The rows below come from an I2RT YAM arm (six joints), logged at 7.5 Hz.
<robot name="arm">
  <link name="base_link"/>
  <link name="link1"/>
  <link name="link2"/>
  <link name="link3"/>
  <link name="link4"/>
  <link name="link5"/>
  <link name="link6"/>
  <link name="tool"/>
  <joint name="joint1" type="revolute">
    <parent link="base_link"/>
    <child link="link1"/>
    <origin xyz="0 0 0.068"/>
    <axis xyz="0 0 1"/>
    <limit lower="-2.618" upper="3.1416"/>
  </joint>
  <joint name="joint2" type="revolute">
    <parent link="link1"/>
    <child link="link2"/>
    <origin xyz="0.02 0.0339 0.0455" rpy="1.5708 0 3.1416"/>
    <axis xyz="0 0 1"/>
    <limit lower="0" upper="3.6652"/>
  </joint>
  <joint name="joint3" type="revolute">
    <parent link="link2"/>
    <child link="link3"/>
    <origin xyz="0.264 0 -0.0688" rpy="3.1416 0 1.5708"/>
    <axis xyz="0 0 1"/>
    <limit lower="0" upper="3.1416"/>
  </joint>
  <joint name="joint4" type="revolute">
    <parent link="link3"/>
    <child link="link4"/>
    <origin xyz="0.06 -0.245 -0.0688" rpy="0 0 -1.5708"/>
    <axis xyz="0 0 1"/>
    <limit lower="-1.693" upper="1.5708"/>
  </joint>
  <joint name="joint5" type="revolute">
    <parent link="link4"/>
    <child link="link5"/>
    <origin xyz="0.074 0.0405 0.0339" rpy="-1.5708 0 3.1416"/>
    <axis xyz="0 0 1"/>
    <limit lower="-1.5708" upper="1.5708"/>
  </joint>
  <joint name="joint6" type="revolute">
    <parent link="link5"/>
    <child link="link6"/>
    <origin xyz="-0.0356 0 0.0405" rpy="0 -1.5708 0"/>
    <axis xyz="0 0 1"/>
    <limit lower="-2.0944" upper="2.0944"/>
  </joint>
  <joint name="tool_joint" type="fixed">
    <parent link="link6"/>
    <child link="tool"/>
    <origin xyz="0 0 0"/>
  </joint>
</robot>
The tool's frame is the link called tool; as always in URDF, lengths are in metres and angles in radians.
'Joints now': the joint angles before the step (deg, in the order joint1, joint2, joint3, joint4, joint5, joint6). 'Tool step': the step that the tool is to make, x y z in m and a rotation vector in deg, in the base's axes. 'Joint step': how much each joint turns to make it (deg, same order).
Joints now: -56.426 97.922 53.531 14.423 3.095 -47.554
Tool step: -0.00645 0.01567 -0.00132 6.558 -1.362 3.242
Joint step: 0.002 -3.174 -1.935 -5.972 -5.284 2.289
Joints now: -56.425 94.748 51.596 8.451 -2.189 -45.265
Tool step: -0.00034 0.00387 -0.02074 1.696 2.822 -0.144
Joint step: 0.438 2.014 -2.023 1.037 1.297 -0.788
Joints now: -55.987 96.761 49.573 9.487 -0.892 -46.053
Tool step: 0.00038 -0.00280 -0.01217 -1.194 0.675 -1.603
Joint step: 0.001 2.201 -1.051 3.863 2.019 -0.001
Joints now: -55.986 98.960 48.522 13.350 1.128 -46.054
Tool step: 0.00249 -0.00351 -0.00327 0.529 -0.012 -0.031
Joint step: 0.000 1.321 0.870 0.014 -0.161 0.262
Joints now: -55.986 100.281 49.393 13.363 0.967 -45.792
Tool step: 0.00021 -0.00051 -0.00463 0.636 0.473 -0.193
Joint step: 0.000 0.793 0.004 -0.004 0.174 0.090
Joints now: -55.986 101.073 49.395 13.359 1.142 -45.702
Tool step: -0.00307 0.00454 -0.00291 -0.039 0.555 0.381
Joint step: -0.001 -0.610 -1.490 0.614 0.001 -0.615
